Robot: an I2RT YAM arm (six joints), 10 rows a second.
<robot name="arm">
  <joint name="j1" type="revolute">
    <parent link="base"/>
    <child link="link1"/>
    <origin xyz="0 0 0.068" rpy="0 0 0"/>
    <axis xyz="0 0 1"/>
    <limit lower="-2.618" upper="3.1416"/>
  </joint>
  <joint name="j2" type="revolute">
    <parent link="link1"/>
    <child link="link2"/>
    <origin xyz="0.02 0.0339 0.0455" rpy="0 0 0"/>
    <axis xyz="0 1 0"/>
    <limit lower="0" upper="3.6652"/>
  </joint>
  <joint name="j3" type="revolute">
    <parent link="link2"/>
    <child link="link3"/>
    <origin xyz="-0.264 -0.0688 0" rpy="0 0 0"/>
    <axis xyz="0 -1 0"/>
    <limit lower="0" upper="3.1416"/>
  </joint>
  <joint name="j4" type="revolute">
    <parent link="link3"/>
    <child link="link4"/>
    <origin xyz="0.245 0.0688 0.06" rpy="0 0 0"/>
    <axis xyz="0 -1 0"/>
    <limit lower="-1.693" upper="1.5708"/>
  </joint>
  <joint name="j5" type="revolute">
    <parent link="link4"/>
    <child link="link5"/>
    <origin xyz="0.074 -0.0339 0.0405" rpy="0 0 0"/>
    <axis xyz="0 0 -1"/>
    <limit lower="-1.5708" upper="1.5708"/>
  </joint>
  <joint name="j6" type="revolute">
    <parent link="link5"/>
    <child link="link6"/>
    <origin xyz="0.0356 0 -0.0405" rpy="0 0 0"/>
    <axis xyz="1 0 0"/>
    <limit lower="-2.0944" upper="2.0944"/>
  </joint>
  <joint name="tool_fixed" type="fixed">
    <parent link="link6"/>
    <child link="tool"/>
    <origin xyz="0 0 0" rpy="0 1.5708 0"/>
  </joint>
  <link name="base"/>
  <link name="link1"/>
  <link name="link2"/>
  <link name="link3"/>
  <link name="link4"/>
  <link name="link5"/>
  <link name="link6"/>
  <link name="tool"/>
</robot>
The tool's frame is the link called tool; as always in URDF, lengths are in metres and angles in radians.
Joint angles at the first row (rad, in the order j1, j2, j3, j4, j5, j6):
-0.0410, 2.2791, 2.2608, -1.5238, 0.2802, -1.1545
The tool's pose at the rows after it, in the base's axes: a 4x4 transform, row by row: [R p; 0 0 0 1], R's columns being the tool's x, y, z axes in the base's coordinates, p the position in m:
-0.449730, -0.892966, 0.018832, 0.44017; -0.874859, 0.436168, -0.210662, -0.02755; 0.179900, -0.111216, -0.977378, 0.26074; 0, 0, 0, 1
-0.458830, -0.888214, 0.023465, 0.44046; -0.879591, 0.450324, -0.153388, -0.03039; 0.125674, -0.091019, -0.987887, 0.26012; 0, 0, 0, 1
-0.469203, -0.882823, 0.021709, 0.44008; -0.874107, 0.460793, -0.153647, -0.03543; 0.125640, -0.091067, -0.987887, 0.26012; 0, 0, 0, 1
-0.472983, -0.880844, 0.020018, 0.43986; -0.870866, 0.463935, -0.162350, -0.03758; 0.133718, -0.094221, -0.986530, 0.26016; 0, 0, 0, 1
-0.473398, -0.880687, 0.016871, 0.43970; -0.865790, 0.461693, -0.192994, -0.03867; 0.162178, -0.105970, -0.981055, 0.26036; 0, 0, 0, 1
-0.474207, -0.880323, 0.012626, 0.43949; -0.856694, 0.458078, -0.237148, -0.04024; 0.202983, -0.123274, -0.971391, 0.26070; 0, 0, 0, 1
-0.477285, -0.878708, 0.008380, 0.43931; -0.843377, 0.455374, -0.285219, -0.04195; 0.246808, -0.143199, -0.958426, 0.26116; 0, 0, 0, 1
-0.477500, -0.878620, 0.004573, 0.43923; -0.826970, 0.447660, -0.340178, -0.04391; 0.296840, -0.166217, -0.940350, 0.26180; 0, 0, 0, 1
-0.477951, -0.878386, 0.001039, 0.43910; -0.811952, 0.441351, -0.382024, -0.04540; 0.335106, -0.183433, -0.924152, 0.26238; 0, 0, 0, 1
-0.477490, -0.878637, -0.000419, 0.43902; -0.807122, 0.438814, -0.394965, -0.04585; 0.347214, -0.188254, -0.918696, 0.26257; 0, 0, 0, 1
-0.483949, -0.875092, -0.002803, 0.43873; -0.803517, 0.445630, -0.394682, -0.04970; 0.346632, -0.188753, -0.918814, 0.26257; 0, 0, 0, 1
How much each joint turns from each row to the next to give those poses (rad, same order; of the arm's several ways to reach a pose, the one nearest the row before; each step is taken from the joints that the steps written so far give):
-0.0046, 0.0000, 0.0000, 0.0004, -0.0691, -0.0004
-0.0110, 0.0004, -0.0003, 0.0041, -0.0587, 0.0000
-0.0115, 0.0000, -0.0001, 0.0001, 0.0000, 0.0004
-0.0042, 0.0000, 0.0000, -0.0004, 0.0088, 0.0000
0.0000, 0.0000, 0.0001, -0.0008, 0.0313, 0.0000
0.0000, 0.0000, 0.0000, -0.0007, 0.0453, 0.0003
0.0000, 0.0000, -0.0001, -0.0004, 0.0500, 0.0031
0.0000, 0.0000, 0.0000, 0.0008, 0.0580, -0.0004
0.0000, 0.0000, 0.0000, 0.0000, 0.0450, 0.0004
0.0000, 0.0000, 0.0000, -0.0004, 0.0141, -0.0004
-0.0088, 0.0000, 0.0000, 0.0011, -0.0003, -0.0011

